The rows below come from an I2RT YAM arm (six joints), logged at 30 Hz.
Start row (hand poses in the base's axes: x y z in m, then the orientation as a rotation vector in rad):
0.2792 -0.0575 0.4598 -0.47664 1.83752 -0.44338
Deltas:
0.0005 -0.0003 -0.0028 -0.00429 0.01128 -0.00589
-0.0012 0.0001 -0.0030 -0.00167 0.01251 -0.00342
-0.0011 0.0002 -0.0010 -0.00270 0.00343 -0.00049
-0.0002 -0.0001 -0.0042 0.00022 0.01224 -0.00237
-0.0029 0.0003 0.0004 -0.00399 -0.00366 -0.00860
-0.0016 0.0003 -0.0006 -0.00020 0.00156 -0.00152
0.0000 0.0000 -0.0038 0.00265 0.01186 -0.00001
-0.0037 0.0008 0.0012 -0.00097 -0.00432 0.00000
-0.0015 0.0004 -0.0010 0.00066 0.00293 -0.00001
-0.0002 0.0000 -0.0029 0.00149 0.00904 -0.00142
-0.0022 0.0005 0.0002 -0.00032 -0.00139 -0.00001
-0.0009 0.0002 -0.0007 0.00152 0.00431 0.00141
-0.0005 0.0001 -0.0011 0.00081 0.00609 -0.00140
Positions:
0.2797 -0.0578 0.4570 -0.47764 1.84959 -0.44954
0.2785 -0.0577 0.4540 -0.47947 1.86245 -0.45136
0.2774 -0.0575 0.4530 -0.48189 1.86551 -0.45369
0.2772 -0.0576 0.4488 -0.48333 1.87805 -0.45303
0.2743 -0.0573 0.4492 -0.47695 1.87667 -0.46316
0.2727 -0.0570 0.4486 -0.47617 1.87862 -0.46411
0.2727 -0.0570 0.4448 -0.47810 1.89041 -0.45966
0.2690 -0.0562 0.4460 -0.47740 1.88612 -0.46129
0.2675 -0.0558 0.4450 -0.47787 1.88904 -0.46019
0.2673 -0.0558 0.4421 -0.47838 1.89840 -0.45823
0.2651 -0.0553 0.4423 -0.47815 1.89702 -0.45877
0.2642 -0.0551 0.4416 -0.47980 1.90094 -0.45567
0.2637 -0.0550 0.4405 -0.47985 1.90735 -0.45481

